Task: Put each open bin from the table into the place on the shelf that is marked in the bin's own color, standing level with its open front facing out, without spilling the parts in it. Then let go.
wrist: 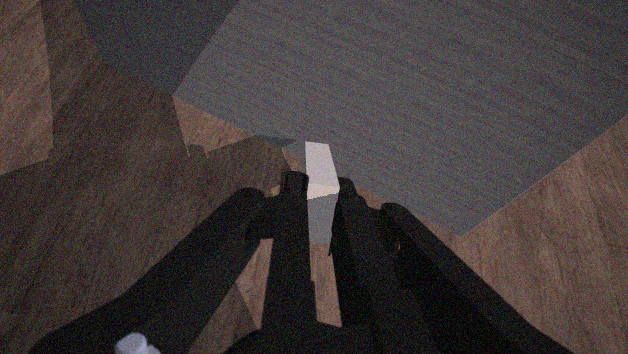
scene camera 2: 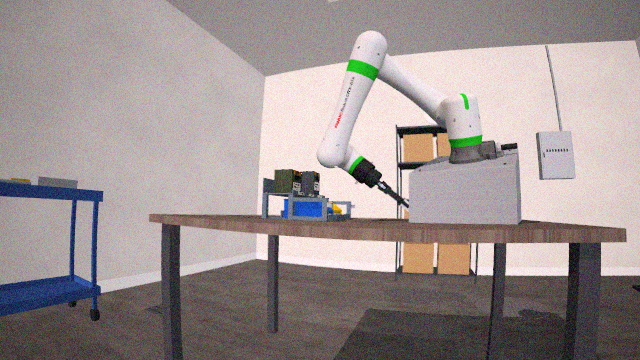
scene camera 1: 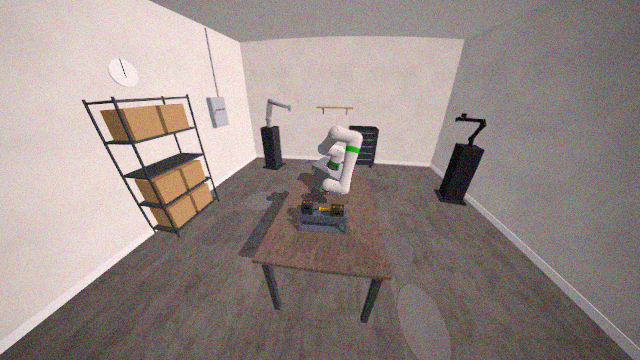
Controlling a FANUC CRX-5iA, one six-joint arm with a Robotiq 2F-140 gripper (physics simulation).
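A small grey shelf (scene camera 1: 321, 219) (scene camera 2: 265, 206) stands on the table (scene camera 1: 320, 250) (scene camera 2: 210, 221). An olive green box (scene camera 2: 284, 181) and a dark grey box (scene camera 2: 311, 184) stand on its top. A blue bin (scene camera 2: 307, 208) sits low in its frame, with a yellow thing (scene camera 2: 337, 207) beside it; whether that is a bin is unclear. Colored place marks cannot be made out. My gripper (scene camera 2: 408, 204) (wrist: 313, 164) is shut and empty, its pale pads close together. It points down at the table beside the arm's base, apart from the shelf.
The grey box-shaped robot base (scene camera 2: 465, 195) (wrist: 390, 100) stands close in front of the fingertips. A tall rack with cardboard boxes (scene camera 1: 142, 122) stands by the left wall in scene camera 1. A blue cart (scene camera 2: 50, 191) stands at the left in scene camera 2.
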